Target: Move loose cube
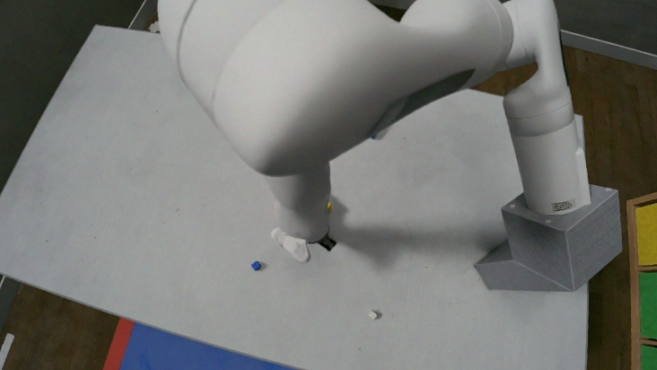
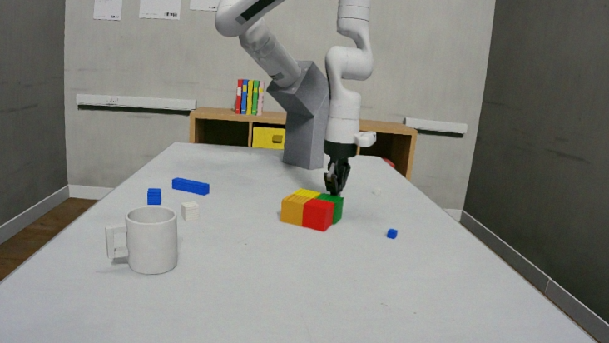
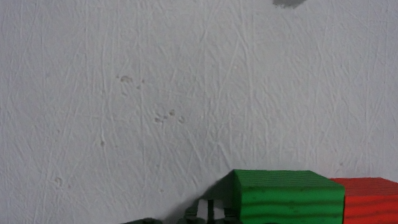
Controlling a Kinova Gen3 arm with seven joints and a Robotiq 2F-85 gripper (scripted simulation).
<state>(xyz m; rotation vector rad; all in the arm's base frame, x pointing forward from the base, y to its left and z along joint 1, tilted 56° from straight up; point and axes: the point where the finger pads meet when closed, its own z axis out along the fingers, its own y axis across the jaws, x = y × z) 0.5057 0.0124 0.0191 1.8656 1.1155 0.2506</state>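
My gripper is now 3 cm short of the green cube, 3 cm to the left of it and 1 cm above it. Also, from my hand: yellow cube 1 cm behind, 7 cm to the right, 1 cm below; then red cube 6 cm ahead, 7 cm to the right, 1 cm below; then orange cube 3 cm ahead, 10 cm to the right, 1 cm below.
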